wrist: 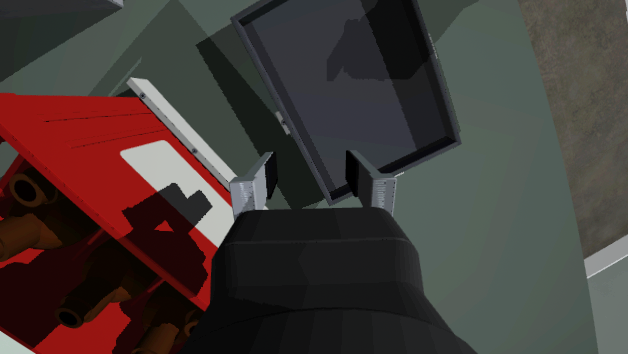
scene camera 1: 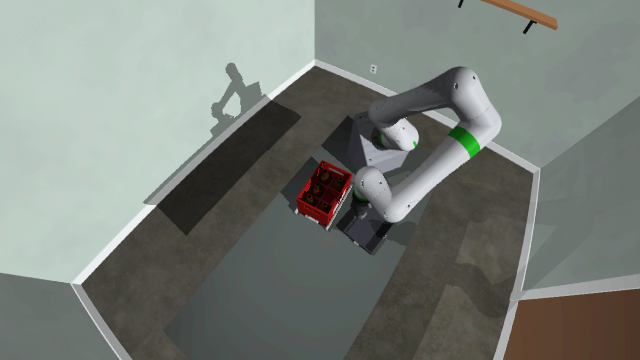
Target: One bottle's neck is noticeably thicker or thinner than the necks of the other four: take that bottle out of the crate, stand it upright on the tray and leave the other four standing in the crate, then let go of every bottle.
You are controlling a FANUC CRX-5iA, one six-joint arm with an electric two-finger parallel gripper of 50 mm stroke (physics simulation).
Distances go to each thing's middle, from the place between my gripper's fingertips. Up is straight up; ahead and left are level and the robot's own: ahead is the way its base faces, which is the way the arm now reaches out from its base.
Right now my hand is 130 mm above the pale rail (wrist: pixel 153 99), 120 mm to the left of it and 10 mm past it.
